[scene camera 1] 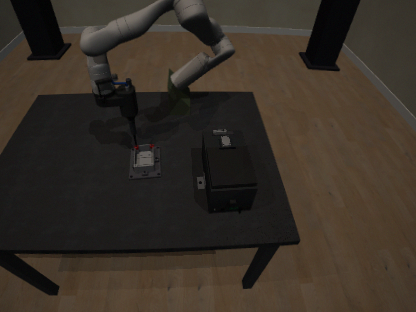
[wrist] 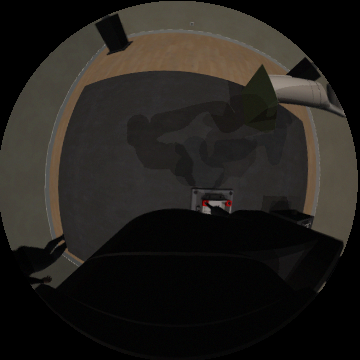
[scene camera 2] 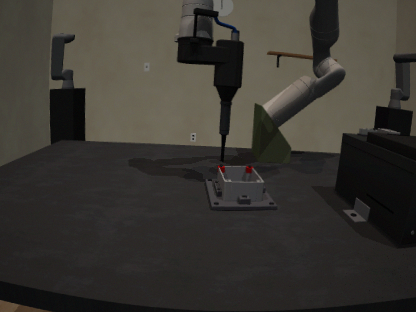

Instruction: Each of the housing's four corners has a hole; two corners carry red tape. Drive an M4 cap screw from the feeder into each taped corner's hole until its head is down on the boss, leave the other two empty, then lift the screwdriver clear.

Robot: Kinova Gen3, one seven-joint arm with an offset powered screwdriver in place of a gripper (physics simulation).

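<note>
The screwdriver points down, its tip a little above the left taped corner of the housing, with a small gap in scene camera 2. Whether a screw sits on its bit is too small to tell. The housing is an open light-grey box on a dark fixture plate. Its left red corner and right red corner are on the far side. Whether screws are in their holes cannot be made out. The black feeder stands right of the housing.
A small metal bracket is at the feeder's left side. A green translucent wedge stands at the table's back beside the arm's lower link. A dark figure shows left in the wrist view.
</note>
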